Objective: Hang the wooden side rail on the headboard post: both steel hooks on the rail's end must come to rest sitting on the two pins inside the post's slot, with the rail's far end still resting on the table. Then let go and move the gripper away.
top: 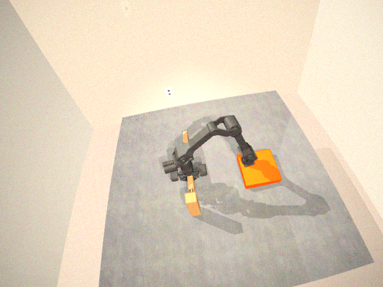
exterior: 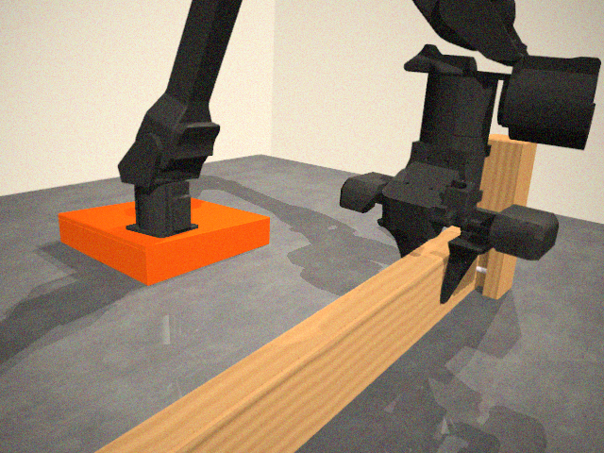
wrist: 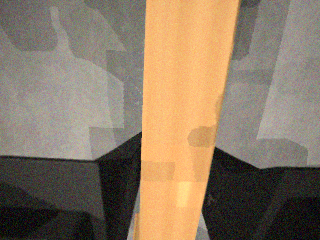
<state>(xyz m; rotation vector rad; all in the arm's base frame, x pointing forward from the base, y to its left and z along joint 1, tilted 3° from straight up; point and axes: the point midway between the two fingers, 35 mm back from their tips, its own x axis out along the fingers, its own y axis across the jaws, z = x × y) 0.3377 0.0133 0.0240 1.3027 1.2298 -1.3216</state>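
Right now my gripper tip is 16 cm to the right of the headboard post, 4 cm below it and 2 cm short of it.
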